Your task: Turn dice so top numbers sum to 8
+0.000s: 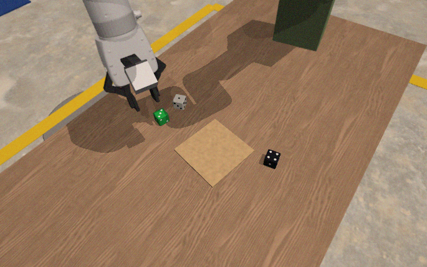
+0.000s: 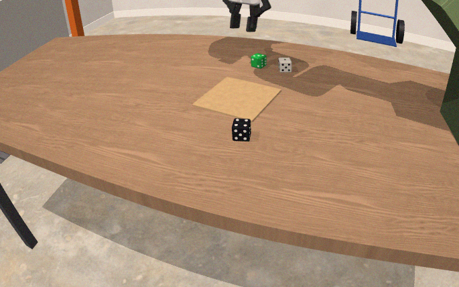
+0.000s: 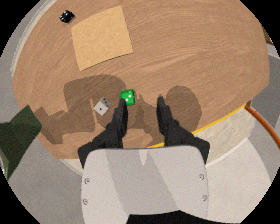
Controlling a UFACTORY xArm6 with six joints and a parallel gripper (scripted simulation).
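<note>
Now: the green die 30 mm behind my hand, 10 mm to the right of it and 110 mm below it. Round my hand: tan mat: 60 mm behind, 160 mm to the left, 120 mm below; then white die: 100 mm behind, 10 mm to the right, 110 mm below; then black die: 130 mm behind, 280 mm to the left, 110 mm below.
</note>
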